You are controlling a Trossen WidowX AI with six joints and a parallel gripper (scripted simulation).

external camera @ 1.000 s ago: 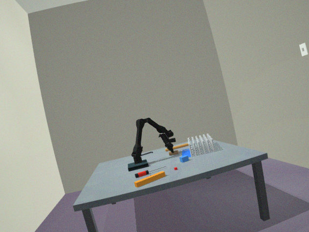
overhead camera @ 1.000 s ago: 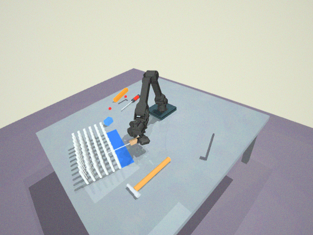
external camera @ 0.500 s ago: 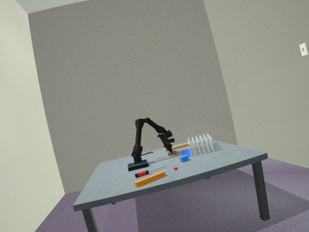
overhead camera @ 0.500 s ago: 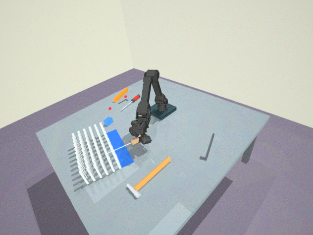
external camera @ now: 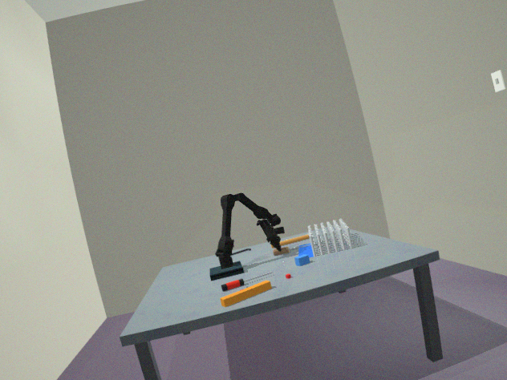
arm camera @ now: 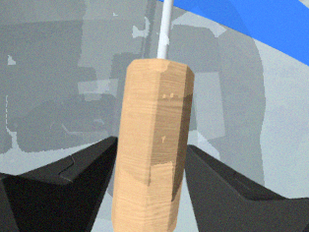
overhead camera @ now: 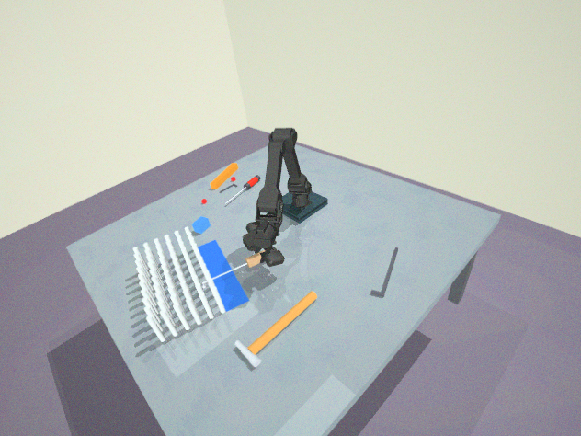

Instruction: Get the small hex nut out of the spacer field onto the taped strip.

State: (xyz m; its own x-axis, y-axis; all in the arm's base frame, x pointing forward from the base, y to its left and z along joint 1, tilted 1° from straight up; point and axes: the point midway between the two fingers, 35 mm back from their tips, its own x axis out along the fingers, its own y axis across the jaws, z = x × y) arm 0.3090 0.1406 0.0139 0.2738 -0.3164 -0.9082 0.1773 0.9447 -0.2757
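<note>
Right now the thin-rod tool is 10 cm ahead of my gripper tip and 2 cm to the right of it. The rest, counted from my gripper tip: hex key 20 cm behind, 55 cm to the right, 1 cm below; then blue taped strip 13 cm ahead, 6 cm to the right, 2 cm below; then blue block 6 cm ahead, 35 cm to the right.
</note>
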